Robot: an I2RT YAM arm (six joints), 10 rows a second.
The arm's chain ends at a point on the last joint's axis. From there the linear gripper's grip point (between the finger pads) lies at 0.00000 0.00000 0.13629 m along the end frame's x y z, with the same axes.
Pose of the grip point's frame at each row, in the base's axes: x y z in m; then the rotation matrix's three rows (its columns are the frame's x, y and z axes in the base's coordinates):
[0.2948 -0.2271 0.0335], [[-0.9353 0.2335 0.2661], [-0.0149 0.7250 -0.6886], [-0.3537 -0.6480 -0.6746]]
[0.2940 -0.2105 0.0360], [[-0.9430 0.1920 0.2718], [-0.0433 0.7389 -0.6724], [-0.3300 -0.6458 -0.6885]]
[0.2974 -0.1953 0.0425], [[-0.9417 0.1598 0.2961], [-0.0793 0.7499 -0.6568], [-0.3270 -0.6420 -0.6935]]
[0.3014 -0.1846 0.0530], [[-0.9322 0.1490 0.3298], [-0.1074 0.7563 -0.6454], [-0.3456 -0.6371 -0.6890]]
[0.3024 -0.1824 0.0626], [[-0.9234 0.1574 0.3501], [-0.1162 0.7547 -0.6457], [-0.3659 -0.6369 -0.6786]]
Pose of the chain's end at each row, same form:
[0.2585 -0.1333 0.1254], [[-0.9353 0.2335 0.2661], [-0.0149 0.7250 -0.6886], [-0.3537 -0.6480 -0.6746]]
[0.2570 -0.1189 0.1298], [[-0.9430 0.1920 0.2718], [-0.0433 0.7389 -0.6724], [-0.3300 -0.6458 -0.6885]]
[0.2570 -0.1058 0.1370], [[-0.9417 0.1598 0.2961], [-0.0793 0.7499 -0.6568], [-0.3270 -0.6420 -0.6935]]
[0.2565 -0.0966 0.1469], [[-0.9322 0.1490 0.3298], [-0.1074 0.7563 -0.6454], [-0.3456 -0.6371 -0.6890]]
[0.2547 -0.0944 0.1551], [[-0.9234 0.1574 0.3501], [-0.1162 0.7547 -0.6457], [-0.3659 -0.6369 -0.6786]]

